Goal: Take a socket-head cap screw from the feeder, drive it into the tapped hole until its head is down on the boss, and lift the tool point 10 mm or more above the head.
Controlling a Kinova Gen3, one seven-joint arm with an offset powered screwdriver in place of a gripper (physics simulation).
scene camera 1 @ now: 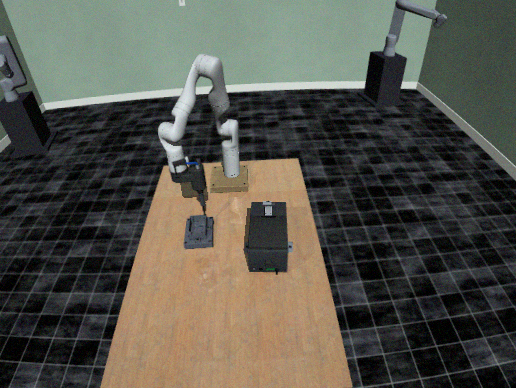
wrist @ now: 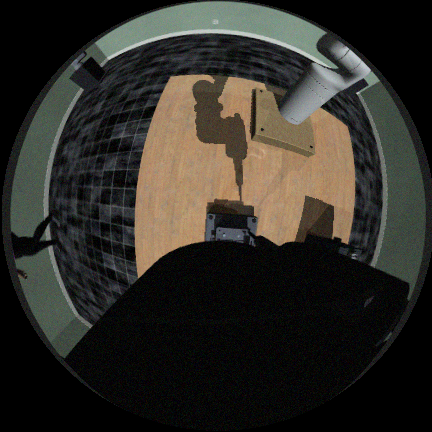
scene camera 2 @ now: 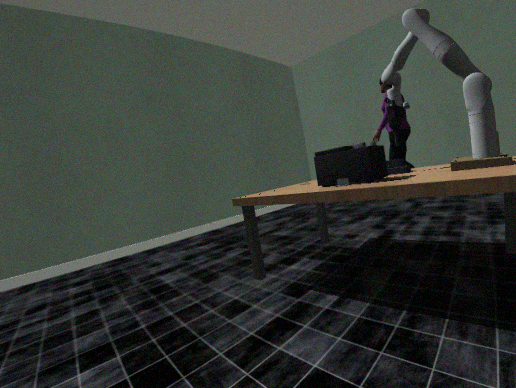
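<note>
My screwdriver (scene camera 1: 204,210) points down, its tip at the far right edge of the dark grey block (scene camera 1: 192,242) (scene camera 2: 398,166) (wrist: 231,220) with the raised boss. Whether the tip touches the block cannot be told. In scene camera 2 the driver body (scene camera 2: 395,117) hangs over the block, and its thin bit is lost against a person behind. In the wrist view the black tool body (wrist: 225,320) hides much of the block. The black feeder box (scene camera 1: 267,232) (scene camera 2: 350,166) stands to the right of the block in scene camera 1. No screw can be made out at the tip; the tapped hole is too small to see.
The arm's base plate (scene camera 1: 229,186) (scene camera 2: 480,163) (wrist: 280,122) lies at the far end of the wooden table (scene camera 1: 225,320) (scene camera 2: 290,194) (wrist: 170,165). A person in purple (scene camera 2: 384,120) stands behind the table in scene camera 2. Other arms stand on dark pedestals (scene camera 1: 385,77) (scene camera 1: 25,122) beyond the table.
</note>
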